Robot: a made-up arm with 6 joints. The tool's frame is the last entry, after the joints.
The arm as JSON. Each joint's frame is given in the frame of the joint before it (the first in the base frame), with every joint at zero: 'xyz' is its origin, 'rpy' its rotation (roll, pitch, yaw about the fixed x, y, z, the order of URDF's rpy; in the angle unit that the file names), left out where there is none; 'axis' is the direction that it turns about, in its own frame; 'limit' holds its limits. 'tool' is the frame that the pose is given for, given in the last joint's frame.
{
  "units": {
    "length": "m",
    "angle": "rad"
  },
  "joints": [
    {
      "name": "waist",
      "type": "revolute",
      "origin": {
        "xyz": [
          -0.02,
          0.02,
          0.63
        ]
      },
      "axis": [
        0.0,
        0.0,
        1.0
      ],
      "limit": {
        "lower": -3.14,
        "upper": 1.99
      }
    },
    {
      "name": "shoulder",
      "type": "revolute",
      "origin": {
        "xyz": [
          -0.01,
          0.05,
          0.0
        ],
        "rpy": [
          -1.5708,
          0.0,
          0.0
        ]
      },
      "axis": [
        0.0,
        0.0,
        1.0
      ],
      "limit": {
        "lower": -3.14,
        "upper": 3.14
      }
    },
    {
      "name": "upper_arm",
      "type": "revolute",
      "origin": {
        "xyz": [
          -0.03,
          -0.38,
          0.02
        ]
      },
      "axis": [
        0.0,
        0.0,
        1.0
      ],
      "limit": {
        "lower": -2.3,
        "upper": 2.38
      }
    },
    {
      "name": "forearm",
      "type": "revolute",
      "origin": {
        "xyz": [
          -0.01,
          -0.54,
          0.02
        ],
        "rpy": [
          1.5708,
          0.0,
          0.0
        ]
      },
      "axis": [
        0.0,
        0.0,
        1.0
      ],
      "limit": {
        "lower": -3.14,
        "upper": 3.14
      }
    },
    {
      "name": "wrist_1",
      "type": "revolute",
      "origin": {
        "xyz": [
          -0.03,
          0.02,
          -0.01
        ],
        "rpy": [
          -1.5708,
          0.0,
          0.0
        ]
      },
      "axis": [
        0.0,
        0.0,
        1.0
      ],
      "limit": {
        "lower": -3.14,
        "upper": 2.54
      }
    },
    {
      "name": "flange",
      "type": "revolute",
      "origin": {
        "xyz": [
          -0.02,
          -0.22,
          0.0
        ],
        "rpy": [
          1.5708,
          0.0,
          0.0
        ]
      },
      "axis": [
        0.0,
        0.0,
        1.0
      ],
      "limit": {
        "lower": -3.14,
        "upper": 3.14
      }
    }
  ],
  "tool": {
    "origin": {
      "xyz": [
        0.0,
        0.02,
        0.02
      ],
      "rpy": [
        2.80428,
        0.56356,
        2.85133
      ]
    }
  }
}
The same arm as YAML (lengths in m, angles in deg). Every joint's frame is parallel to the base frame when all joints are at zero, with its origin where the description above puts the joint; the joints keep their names.
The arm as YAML. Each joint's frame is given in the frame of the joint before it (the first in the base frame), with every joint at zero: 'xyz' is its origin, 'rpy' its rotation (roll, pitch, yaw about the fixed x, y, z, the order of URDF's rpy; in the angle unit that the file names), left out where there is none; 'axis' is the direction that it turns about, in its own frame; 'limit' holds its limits. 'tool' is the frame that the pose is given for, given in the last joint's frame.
units:
  length: m
  angle: deg
joints:
  - name: waist
    type: revolute
    origin:
      xyz: [-0.02, 0.02, 0.63]
    axis: [0.0, 0.0, 1.0]
    limit:
      lower: -179.91
      upper: 114.02
  - name: shoulder
    type: revolute
    origin:
      xyz: [-0.01, 0.05, 0.0]
    axis: [0.0, 1.0, 0.0]
    limit:
      lower: -179.91
      upper: 179.91
  - name: upper_arm
    type: revolute
    origin:
      xyz: [-0.03, 0.02, 0.38]
    axis: [0.0, 1.0, 0.0]
    limit:
      lower: -131.78
      upper: 136.36
  - name: forearm
    type: revolute
    origin:
      xyz: [-0.01, 0.02, 0.54]
    axis: [0.0, 0.0, 1.0]
    limit:
      lower: -179.91
      upper: 179.91
  - name: wrist_1
    type: revolute
    origin:
      xyz: [-0.03, 0.02, -0.01]
    axis: [0.0, 1.0, 0.0]
    limit:
      lower: -179.91
      upper: 145.53
  - name: flange
    type: revolute
    origin:
      xyz: [-0.02, 0.0, 0.22]
    axis: [0.0, 0.0, 1.0]
    limit:
      lower: -179.91
      upper: 179.91
tool:
  origin:
    xyz: [0.0, 0.02, 0.02]
    rpy: [160.67, 32.29, 163.37]

